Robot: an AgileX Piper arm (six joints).
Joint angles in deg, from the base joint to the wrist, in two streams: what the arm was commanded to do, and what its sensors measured. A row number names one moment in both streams.
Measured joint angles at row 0:
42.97 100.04 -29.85 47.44 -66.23 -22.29
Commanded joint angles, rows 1 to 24:
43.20 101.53 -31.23 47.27 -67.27 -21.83
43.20 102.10 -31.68 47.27 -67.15 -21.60
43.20 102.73 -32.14 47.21 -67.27 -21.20
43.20 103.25 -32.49 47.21 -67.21 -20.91
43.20 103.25 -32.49 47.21 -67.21 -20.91
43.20 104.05 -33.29 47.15 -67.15 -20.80
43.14 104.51 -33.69 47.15 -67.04 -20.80
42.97 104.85 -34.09 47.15 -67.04 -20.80
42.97 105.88 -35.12 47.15 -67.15 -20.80
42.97 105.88 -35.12 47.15 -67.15 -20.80
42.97 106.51 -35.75 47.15 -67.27 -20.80
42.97 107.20 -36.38 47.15 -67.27 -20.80
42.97 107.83 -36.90 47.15 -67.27 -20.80
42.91 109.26 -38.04 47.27 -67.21 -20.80
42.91 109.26 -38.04 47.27 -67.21 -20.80
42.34 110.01 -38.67 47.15 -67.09 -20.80
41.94 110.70 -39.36 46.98 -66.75 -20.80
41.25 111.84 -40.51 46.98 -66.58 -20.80
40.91 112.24 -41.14 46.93 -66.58 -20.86
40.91 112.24 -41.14 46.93 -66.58 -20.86
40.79 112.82 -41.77 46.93 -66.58 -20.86
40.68 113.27 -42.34 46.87 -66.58 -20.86
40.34 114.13 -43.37 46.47 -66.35 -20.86
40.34 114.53 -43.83 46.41 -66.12 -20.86
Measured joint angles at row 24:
40.74 113.67 -42.28 47.38 -66.52 -21.03
